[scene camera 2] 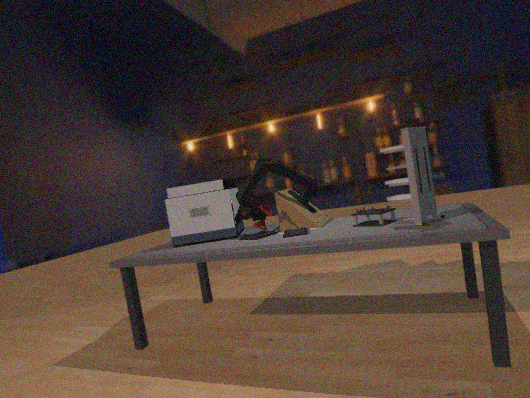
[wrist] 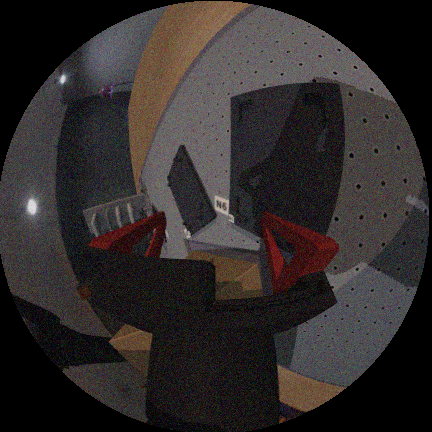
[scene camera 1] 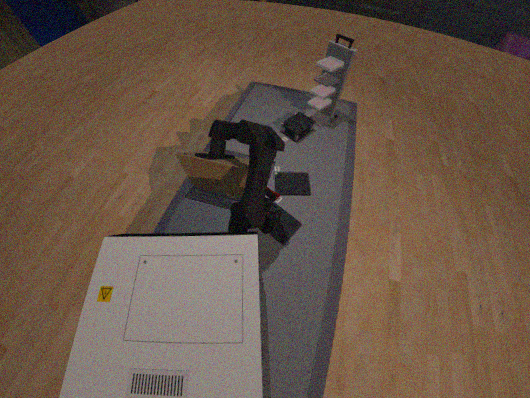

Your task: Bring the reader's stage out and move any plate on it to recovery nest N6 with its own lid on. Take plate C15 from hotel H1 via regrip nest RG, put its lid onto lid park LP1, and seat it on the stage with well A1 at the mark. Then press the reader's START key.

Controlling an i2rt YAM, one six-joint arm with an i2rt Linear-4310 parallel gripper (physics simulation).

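Where they show: gripper, fingertip midpoint: (scene camera 2: 268, 223) (wrist: 213, 216) (scene camera 1: 273, 203); arm's base at its link origin: (scene camera 2: 301, 201) (scene camera 1: 216, 157).
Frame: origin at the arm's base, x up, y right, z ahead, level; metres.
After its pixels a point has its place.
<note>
My gripper (scene camera 2: 263, 218) @[y 0.069, x -0.069, z 0.300 m] (wrist: 213, 216) @[y 0.069, x -0.069, z 0.300 m] is open and empty, with red fingers, low over the table beside the reader. The dark nest labelled N6 (scene camera 1: 289, 231) @[y 0.135, x -0.117, z 0.400 m] (wrist: 280, 155) @[y 0.122, x -0.117, z 0.346 m] lies close by; no plate shows on it. The white reader (scene camera 1: 190, 300) @[y 0.473, x 0.200, z 0.277 m] (scene camera 2: 200, 220) @[y 0.432, x -0.003, z 0.409 m] stands next to the arm; its stage and START key cannot be made out. The hotel (scene camera 1: 344, 75) @[y -0.658, x 0.146, z 0.376 m] (scene camera 2: 420, 175) @[y -0.698, x 0.070, z 0.349 m] (wrist: 90, 212) @[y -0.662, x 0.218, z 0.364 m] stands at the far end with white plates (scene camera 1: 330, 63) @[y -0.603, x 0.207, z 0.296 m] (scene camera 1: 322, 91) @[y -0.595, x 0.065, z 0.295 m] (scene camera 1: 319, 102) @[y -0.603, x -0.007, z 0.294 m] on shelves; I cannot read which is C15. A raised dark nest (scene camera 1: 298, 125) (scene camera 2: 377, 216), probably RG, stands before it.
A flat dark pad (scene camera 1: 293, 184) @[y -0.088, x -0.119, z 0.336 m] (scene camera 2: 296, 232) @[y -0.114, x -0.119, z 0.363 m] (wrist: 190, 190) @[y -0.060, x -0.119, z 0.330 m], probably LP1, lies beyond N6. A tan wedge-shaped block (scene camera 1: 212, 170) @[y 0.084, x 0.029, z 0.041 m] (scene camera 2: 295, 210) @[y -0.044, x -0.029, z 0.190 m] stands under the arm's base. The grey table (scene camera 1: 305, 300) @[y 0.352, x -0.128, z 0.548 m] (scene camera 2: 350, 240) @[y -0.427, x -0.140, z 0.531 m] has its long edge near the nests.
</note>
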